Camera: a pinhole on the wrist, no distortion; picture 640 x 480 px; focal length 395.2 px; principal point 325.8 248.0 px. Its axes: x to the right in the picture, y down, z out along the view. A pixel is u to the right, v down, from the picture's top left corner.
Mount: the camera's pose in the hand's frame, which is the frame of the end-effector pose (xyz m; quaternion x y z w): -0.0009 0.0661 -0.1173 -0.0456 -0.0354 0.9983 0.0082
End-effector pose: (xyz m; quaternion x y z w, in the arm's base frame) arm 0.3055 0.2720 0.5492 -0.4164 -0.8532 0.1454 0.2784
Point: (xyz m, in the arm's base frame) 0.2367 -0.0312 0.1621
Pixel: 555 309
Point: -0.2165 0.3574 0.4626
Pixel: 44 460
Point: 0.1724 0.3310 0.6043
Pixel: outside the picture
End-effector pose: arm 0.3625 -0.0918 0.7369 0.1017 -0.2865 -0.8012 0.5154
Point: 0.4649 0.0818 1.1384
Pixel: 418 61
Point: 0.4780 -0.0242 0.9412
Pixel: 424 38
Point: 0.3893 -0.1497 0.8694
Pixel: 166 116
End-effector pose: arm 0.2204 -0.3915 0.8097 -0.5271 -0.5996 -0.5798 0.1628
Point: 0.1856 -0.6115 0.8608
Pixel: behind the camera
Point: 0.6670 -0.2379 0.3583
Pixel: 602 206
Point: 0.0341 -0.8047 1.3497
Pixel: behind the camera
